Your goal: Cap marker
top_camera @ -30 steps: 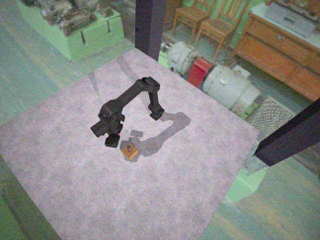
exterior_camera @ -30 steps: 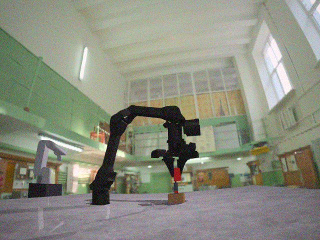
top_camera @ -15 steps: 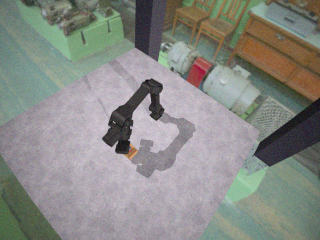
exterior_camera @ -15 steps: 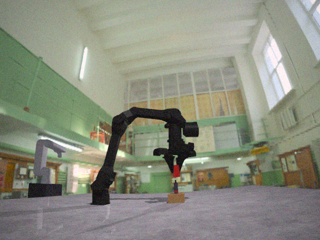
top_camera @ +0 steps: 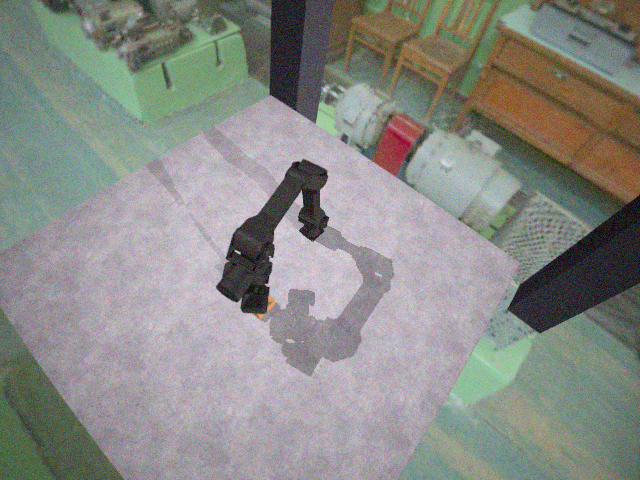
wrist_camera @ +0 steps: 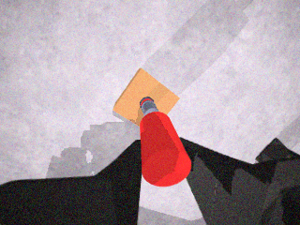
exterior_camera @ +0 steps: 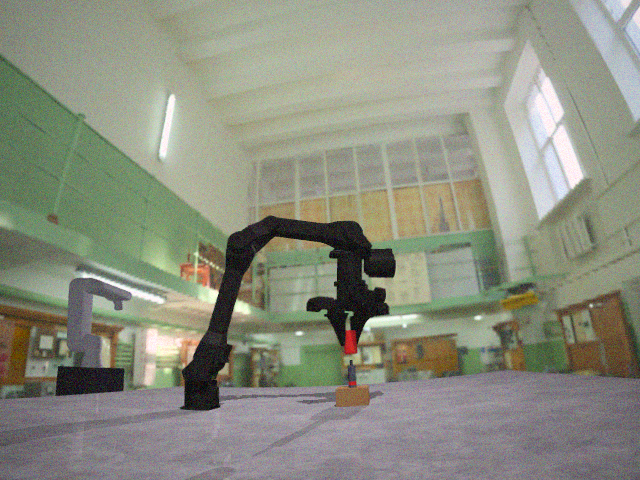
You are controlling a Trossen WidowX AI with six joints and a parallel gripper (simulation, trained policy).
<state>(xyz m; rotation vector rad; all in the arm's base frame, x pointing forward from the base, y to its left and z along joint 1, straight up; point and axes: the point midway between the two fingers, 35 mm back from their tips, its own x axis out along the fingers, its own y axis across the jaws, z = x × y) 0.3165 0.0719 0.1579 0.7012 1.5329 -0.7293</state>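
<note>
The holder block is 110 mm below my gripper tip and 10 mm to the right of it. From my gripper tip the other things lie so: red cap 10 mm above.
</note>
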